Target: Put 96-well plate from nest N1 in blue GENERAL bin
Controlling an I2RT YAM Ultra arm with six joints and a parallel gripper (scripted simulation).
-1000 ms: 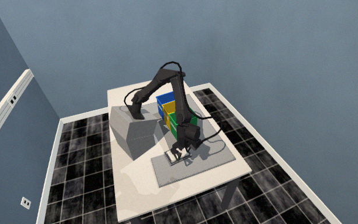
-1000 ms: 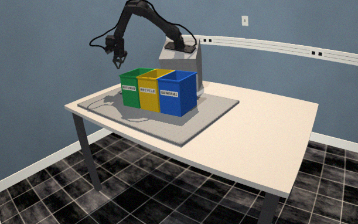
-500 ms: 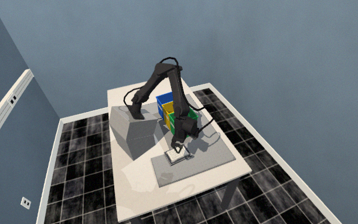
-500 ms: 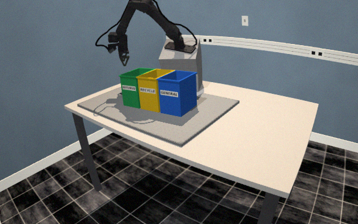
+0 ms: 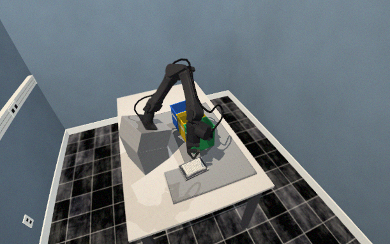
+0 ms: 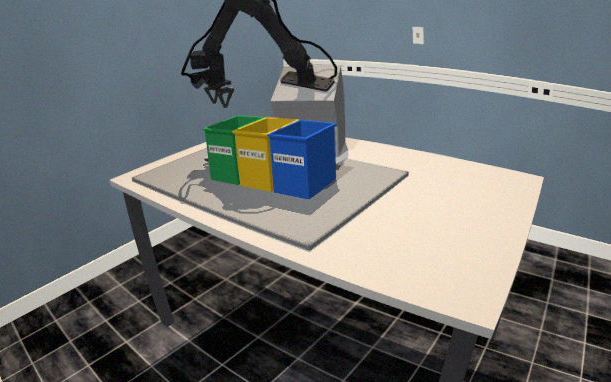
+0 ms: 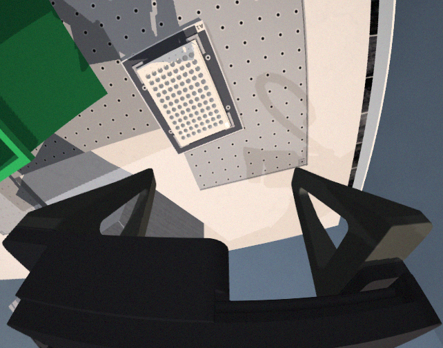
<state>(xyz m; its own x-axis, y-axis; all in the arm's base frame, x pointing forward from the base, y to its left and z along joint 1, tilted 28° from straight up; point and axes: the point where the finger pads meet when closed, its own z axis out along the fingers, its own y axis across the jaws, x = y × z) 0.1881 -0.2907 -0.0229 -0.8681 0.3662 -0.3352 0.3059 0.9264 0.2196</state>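
My hand is 190 mm above the white 96-well plate, 40 mm to the right of it and 10 mm short of it. Round my hand: dark plate nest N1: 200 mm below, 40 mm to the left, 10 mm ahead; then green returns bin: 210 mm to the left, 140 mm ahead, 120 mm below; then yellow recycle bin: 340 mm to the left, 130 mm ahead, 120 mm below.
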